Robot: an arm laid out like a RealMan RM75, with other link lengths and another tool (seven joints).
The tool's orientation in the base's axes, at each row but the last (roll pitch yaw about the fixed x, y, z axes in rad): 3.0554, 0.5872, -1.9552; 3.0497, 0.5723, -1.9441; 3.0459, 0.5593, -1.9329; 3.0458, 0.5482, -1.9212; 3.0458, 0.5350, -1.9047; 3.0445, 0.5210, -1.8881; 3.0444, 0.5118, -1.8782; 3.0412, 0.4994, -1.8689; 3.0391, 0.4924, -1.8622; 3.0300, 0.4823, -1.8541; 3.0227, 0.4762, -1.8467; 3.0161, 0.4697, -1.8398; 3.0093, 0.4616, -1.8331
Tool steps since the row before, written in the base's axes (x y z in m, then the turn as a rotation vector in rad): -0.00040, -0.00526, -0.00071, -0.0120, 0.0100, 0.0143; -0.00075, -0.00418, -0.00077, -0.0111, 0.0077, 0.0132; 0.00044, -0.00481, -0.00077, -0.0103, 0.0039, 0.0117; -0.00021, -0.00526, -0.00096, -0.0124, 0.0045, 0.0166; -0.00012, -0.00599, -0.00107, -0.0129, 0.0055, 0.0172; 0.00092, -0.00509, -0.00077, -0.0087, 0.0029, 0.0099; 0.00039, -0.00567, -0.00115, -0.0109, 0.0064, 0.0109; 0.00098, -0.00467, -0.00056, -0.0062, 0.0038, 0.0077; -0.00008, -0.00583, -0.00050, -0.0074, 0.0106, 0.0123; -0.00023, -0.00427, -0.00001, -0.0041, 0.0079, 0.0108; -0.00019, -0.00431, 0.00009, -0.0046, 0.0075, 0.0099; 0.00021, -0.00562, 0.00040, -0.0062, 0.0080, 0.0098; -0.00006, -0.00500, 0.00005, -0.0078, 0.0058, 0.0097
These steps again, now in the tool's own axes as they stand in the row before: 0.00458, -0.00141, -0.00232, -0.0119, 0.0156, -0.0079; 0.00392, -0.00067, -0.00168, -0.0098, 0.0140, -0.0082; 0.00409, -0.00195, -0.00185, -0.0062, 0.0119, -0.0088; 0.00478, -0.00143, -0.00194, -0.0086, 0.0145, -0.0129; 0.00545, -0.00165, -0.00215, -0.0096, 0.0153, -0.0129; 0.00433, -0.00230, -0.00183, -0.0050, 0.0100, -0.0076; 0.00517, -0.00192, -0.00178, -0.0078, 0.0131, -0.0069; 0.00393, -0.00215, -0.00173, -0.0053, 0.0076, -0.0052; 0.00518, -0.00136, -0.00236, -0.0129, 0.0108, -0.0060; 0.00369, -0.00075, -0.00202, -0.0107, 0.0068, -0.0059; 0.00369, -0.00075, -0.00211, -0.0098, 0.0071, -0.0053; 0.00460, -0.00133, -0.00297, -0.0098, 0.0088, -0.0049; 0.00432, -0.00094, -0.00235, -0.0075, 0.0099, -0.0058
